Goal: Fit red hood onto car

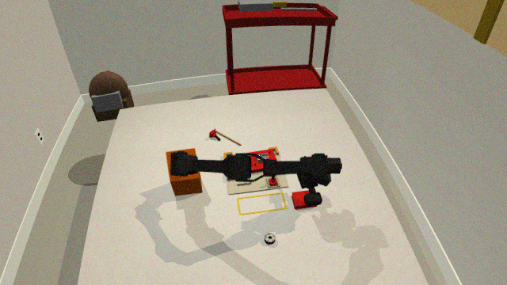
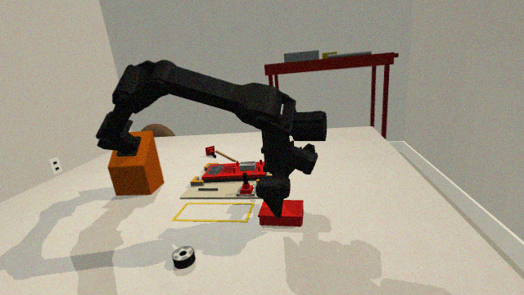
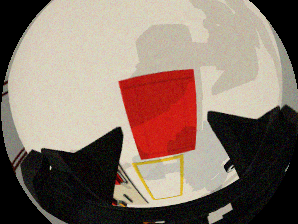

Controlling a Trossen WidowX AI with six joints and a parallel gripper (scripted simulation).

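The red hood is 1 cm below my gripper tip. The rest, counted from my gripper tip: black-and-white disc (18 cm behind, 15 cm to the right, 2 cm below).
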